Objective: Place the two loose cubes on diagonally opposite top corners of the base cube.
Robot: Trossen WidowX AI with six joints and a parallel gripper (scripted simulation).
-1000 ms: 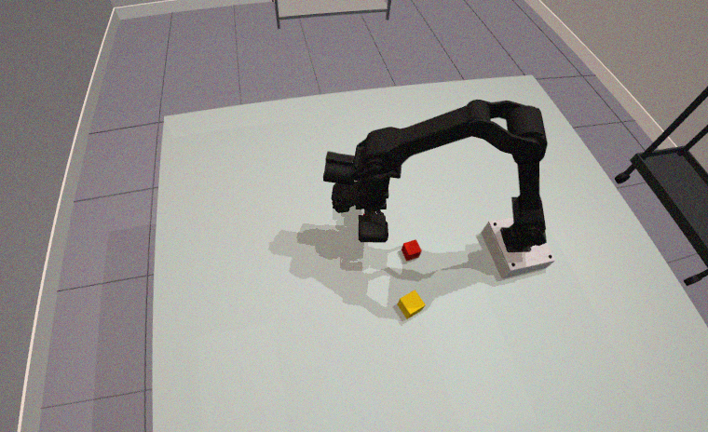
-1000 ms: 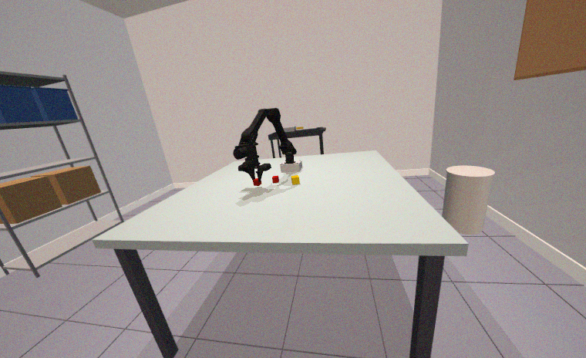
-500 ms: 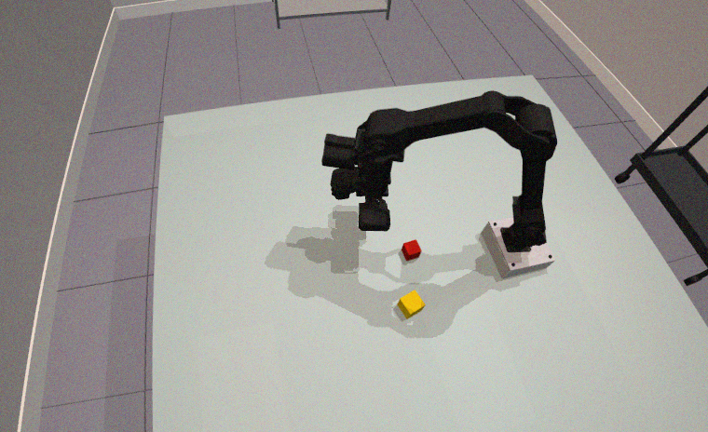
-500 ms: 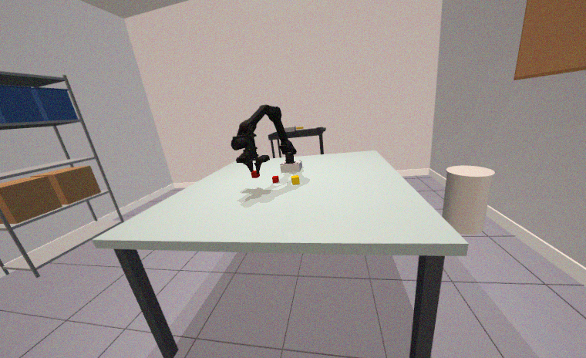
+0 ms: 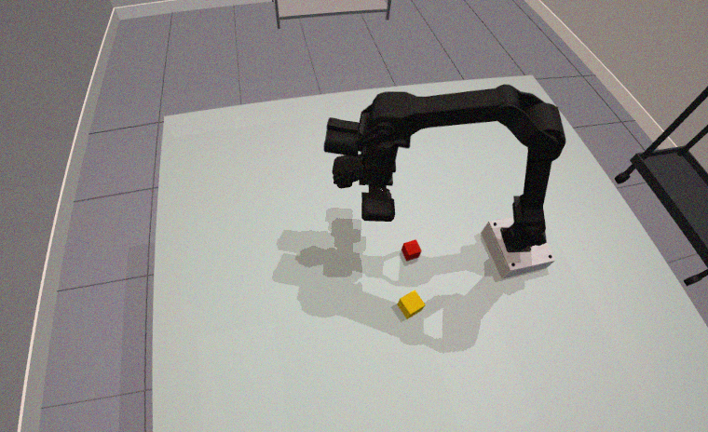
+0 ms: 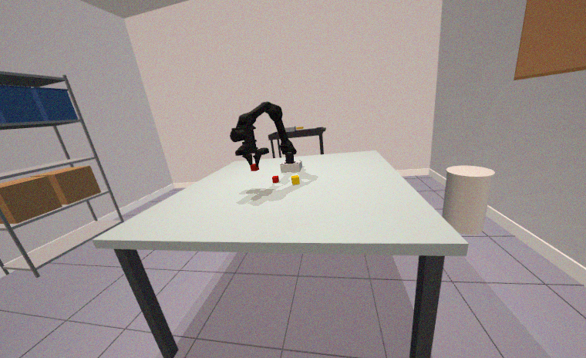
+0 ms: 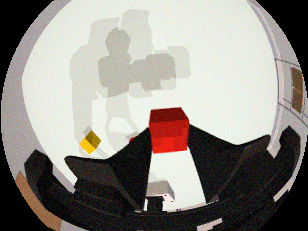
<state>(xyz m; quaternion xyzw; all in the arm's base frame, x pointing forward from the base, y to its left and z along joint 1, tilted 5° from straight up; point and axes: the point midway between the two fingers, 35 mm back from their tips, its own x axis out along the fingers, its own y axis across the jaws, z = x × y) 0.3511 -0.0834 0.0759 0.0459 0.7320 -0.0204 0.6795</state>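
Now: the yellow base cube 70 mm behind my gripper tip, 210 mm to the left of it and 100 mm below it. From my gripper tip the other things lie so: red cube (right at my gripper tip).
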